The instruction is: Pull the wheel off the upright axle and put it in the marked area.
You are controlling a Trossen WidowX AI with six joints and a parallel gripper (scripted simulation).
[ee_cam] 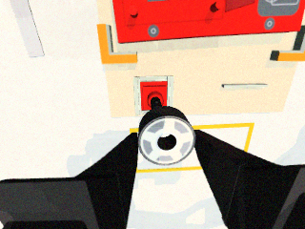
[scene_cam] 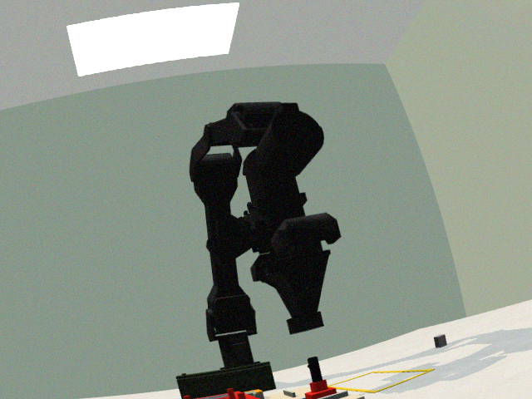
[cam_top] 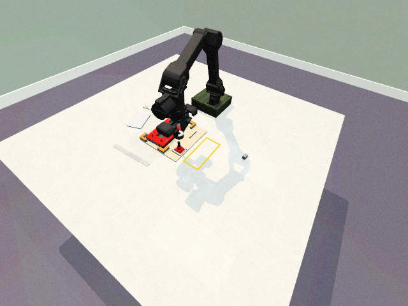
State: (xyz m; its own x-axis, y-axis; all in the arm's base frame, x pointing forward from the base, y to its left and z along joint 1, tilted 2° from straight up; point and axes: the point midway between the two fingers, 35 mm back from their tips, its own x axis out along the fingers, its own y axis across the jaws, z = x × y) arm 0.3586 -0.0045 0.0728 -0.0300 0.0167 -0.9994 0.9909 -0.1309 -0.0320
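Right now my gripper tip is 10 mm to the left of the upright axle and 70 mm above it. The rest, counted from my gripper tip: wheel: right at my gripper tip.
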